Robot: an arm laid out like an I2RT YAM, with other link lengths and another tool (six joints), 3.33 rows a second.
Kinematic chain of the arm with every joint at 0, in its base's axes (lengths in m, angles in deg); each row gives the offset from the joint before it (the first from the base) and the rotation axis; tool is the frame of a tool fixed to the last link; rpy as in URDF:
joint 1: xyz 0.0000 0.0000 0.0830 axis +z
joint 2: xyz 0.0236 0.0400 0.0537 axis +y
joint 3: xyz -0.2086 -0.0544 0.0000 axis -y
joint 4: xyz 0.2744 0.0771 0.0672 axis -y
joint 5: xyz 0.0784 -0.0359 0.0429 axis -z
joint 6: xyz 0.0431 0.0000 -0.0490 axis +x
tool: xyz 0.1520 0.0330 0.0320 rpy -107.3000 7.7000 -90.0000
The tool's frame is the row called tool.
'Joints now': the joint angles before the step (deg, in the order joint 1, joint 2, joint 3, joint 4, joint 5, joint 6). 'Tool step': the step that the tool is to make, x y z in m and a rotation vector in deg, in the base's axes. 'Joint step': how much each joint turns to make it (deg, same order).
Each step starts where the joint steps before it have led.
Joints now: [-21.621 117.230 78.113 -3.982 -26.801 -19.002]
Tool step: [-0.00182 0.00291 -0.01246 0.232 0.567 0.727]
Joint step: [0.058 1.434 -0.354 0.943 -0.490 -0.512]
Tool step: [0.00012 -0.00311 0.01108 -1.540 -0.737 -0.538]
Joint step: [0.030 -1.946 -0.444 -0.478 1.211 -0.507]
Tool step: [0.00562 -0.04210 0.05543 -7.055 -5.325 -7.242]
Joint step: [-1.660 -7.301 -1.183 1.512 7.166 0.036]
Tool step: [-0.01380 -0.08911 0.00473 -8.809 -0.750 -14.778]
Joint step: [-4.621 -1.880 -2.661 5.080 12.674 -0.838]
